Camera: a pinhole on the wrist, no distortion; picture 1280 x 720 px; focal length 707.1 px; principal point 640.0 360.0 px. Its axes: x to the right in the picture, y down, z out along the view. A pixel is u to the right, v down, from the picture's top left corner.
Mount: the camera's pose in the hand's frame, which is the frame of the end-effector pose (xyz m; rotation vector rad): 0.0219 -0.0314 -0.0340 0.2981 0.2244 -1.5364
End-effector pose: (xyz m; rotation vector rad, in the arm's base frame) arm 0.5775 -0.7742 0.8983 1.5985 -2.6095 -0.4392
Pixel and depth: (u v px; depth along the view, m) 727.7 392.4 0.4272
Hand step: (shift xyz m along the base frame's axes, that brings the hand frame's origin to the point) 0.1135 -0.0401 -0.3994
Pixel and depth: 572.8 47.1 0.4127
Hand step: 0.1291 0.1786 -0.3605
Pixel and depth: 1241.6 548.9 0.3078
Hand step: 0.2495 -0.2094 -0.2784
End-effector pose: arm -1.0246 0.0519 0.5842 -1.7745 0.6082 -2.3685
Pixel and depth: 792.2 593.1 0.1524
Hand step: 0.0912 0.0554 0.1259
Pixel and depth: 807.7 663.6 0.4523
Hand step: 0.3246 0.0993 0.3704
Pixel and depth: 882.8 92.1 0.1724
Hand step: 0.1354 0.1221 0.0362
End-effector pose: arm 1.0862 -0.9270 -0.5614 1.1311 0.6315 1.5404
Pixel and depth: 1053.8 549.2 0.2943
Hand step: 0.3014 0.1387 -0.1379
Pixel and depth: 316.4 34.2 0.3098
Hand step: 0.2643 -0.1789 0.0757
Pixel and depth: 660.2 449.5 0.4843
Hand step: 0.4690 0.0476 0.0205
